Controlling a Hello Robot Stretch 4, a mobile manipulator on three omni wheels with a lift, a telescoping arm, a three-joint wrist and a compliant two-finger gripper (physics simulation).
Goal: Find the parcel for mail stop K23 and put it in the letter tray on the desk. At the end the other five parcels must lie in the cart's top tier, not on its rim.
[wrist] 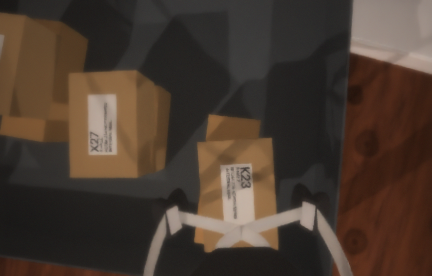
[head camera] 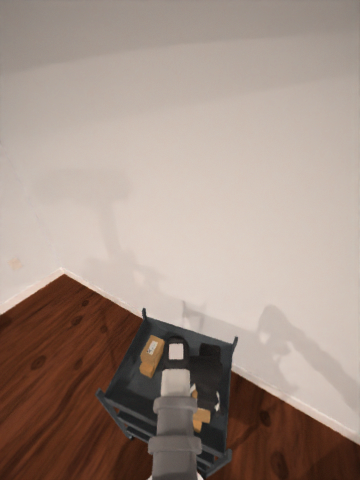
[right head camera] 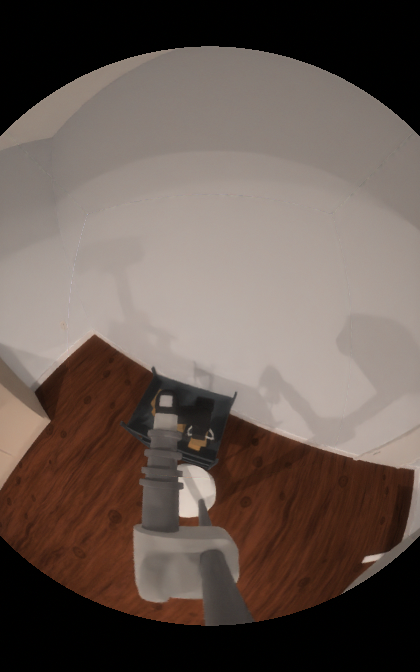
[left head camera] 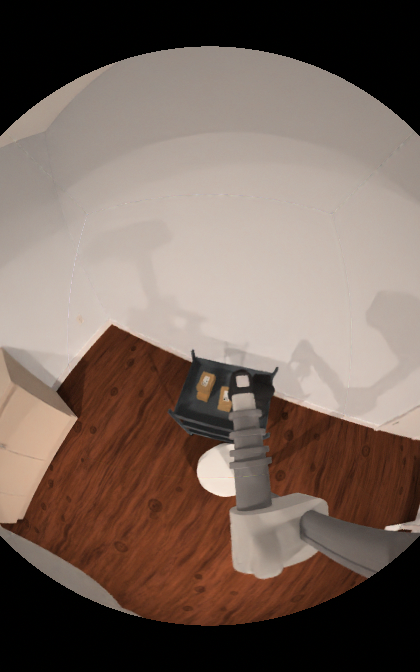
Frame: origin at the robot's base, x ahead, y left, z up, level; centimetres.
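Seen in the pictures: gripper, fingertip midpoint: [wrist: 238, 202] [head camera: 200, 408].
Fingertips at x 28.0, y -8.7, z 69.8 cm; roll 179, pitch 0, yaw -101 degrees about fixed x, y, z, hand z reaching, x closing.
Observation:
Offsets run from my fingertips to a thing's top centre. "pt": to the spot under its first point.
The parcel labelled K23 {dy -0.2, dx +1.4, dz +3.8 cm} [wrist: 210, 180] lies in the top tier of the dark cart [head camera: 135, 385] [left head camera: 192, 406] [wrist: 300, 100]. A smaller brown box {dy +0.7, dx +1.9, dz -1.2 cm} [wrist: 233, 127] shows lower down past its far end. My gripper [wrist: 238, 202] [head camera: 206, 398] [right head camera: 200, 434] is open above the K23 parcel, with a fingertip on each side and dark gaps between tips and parcel in the wrist view. The gripper's body hides the parcel's near end. The parcel labelled X27 {dy +9.5, dx +9.7, dz +3.6 cm} [wrist: 125, 125] lies to the left, and another parcel {pt dy +15.9, dx +16.7, dz +2.0 cm} [wrist: 32, 70] lies at the far left, its label cut off. The letter tray and desk do not show.
The cart has raised corner posts [head camera: 235, 342] and stands close to the wall [head camera: 225, 200]. A white round shape [left head camera: 215, 470] [right head camera: 197, 492] is at the cart's near side. A beige cabinet [left head camera: 30, 435] stands at the left. My arm [head camera: 175, 430] reaches over the cart.

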